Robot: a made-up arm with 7 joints.
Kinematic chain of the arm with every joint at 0, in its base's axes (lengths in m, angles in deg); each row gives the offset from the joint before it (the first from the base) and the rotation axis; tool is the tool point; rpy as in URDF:
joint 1: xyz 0 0 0 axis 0.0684 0.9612 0.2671
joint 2: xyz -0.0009 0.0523 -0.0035 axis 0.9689 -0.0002 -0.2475
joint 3: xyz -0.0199 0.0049 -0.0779 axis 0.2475 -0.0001 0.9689
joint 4: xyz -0.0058 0 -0.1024 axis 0.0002 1 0
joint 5: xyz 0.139 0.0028 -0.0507 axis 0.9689 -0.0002 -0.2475
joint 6: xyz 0.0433 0 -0.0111 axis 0.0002 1 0
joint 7: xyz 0.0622 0 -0.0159 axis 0.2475 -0.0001 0.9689
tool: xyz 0 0 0 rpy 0 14.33 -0.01
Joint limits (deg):
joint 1: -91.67..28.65
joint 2: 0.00..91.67
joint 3: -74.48..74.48
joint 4: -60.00..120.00
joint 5: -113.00..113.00
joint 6: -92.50..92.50
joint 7: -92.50..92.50
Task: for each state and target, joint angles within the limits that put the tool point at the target. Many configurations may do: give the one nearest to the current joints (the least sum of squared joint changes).
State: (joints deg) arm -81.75 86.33 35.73 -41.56 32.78 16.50 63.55
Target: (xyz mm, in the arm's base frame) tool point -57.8 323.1 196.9
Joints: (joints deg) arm -91.67 74.70 68.28 -3.84 33.21 25.78 63.55
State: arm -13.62 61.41 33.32 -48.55 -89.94 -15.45 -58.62
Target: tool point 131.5 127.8 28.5
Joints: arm 15.02 39.39 30.53 -60.00 -76.15 -31.38 -58.62
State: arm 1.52 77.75 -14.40 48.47 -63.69 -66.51 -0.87
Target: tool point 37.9 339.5 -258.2
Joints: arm 14.14 57.09 -25.45 50.16 -62.47 -62.22 -0.87
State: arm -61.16 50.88 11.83 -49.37 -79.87 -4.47 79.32
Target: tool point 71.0 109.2 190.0
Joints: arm -66.10 46.47 33.55 -47.72 -80.16 -11.57 79.32
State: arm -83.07 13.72 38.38 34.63 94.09 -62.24 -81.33
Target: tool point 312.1 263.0 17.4
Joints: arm -62.68 30.29 60.44 24.75 91.33 -63.51 -81.33
